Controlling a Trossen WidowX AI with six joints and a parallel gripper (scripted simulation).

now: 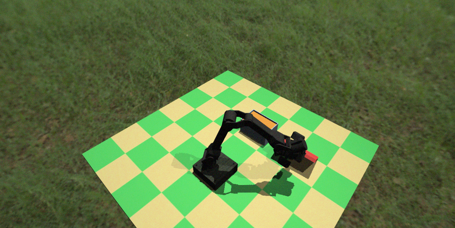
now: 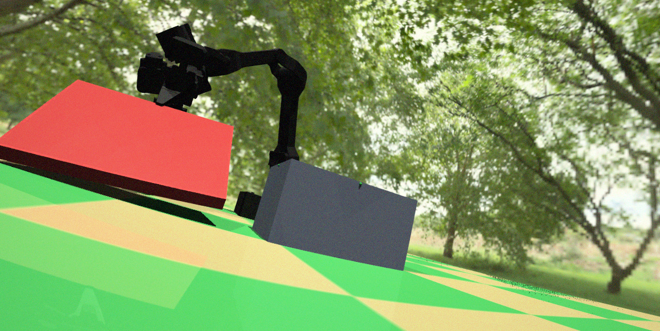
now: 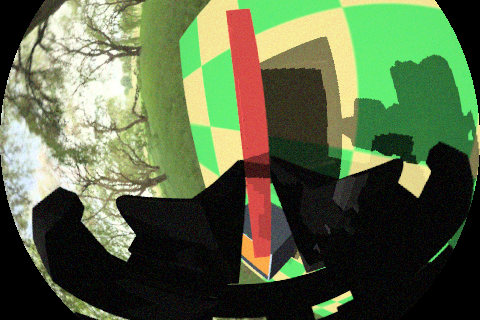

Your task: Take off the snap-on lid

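The red lid is 6 cm ahead of my gripper tip, 5 cm below it and 2 cm to the left of it. Also, from my gripper tip: grey-blue storage box: 30 cm to the left, 8 cm below, 4 cm ahead.
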